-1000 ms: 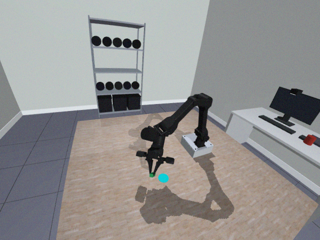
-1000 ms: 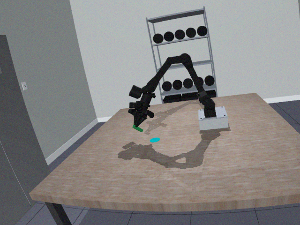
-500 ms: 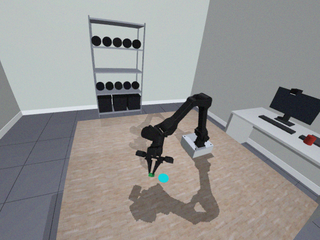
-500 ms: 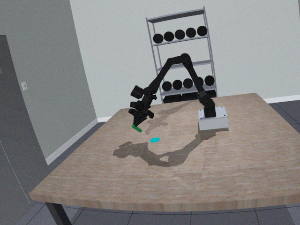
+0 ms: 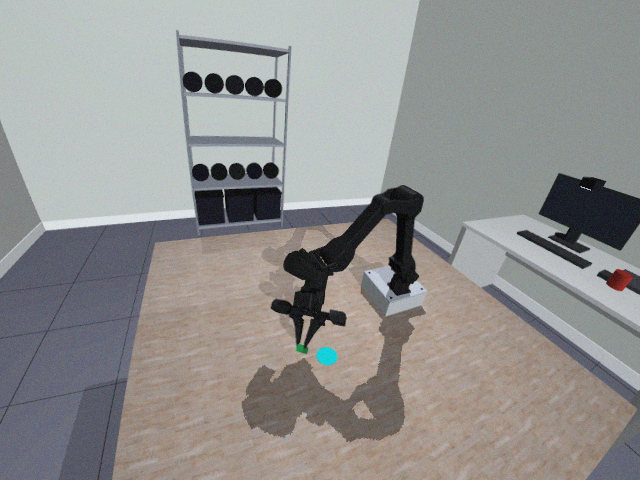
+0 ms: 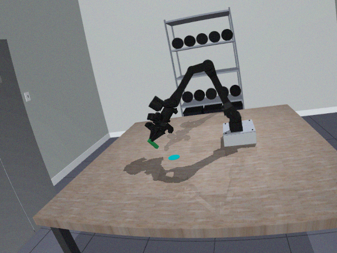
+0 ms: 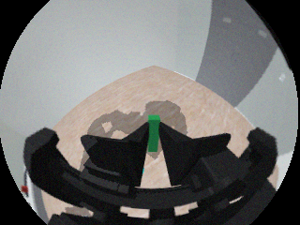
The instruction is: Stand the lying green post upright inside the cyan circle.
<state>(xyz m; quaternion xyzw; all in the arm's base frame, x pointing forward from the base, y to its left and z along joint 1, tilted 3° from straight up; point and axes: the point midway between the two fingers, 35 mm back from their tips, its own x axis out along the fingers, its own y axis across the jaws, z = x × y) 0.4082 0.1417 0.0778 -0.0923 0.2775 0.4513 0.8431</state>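
My gripper tip is 11 cm above the cyan circle, 9 cm past it and 3 cm to the left of it. From my gripper tip the other things lie so: green post: 2 cm below, 1 cm to the right, 1 cm behind.
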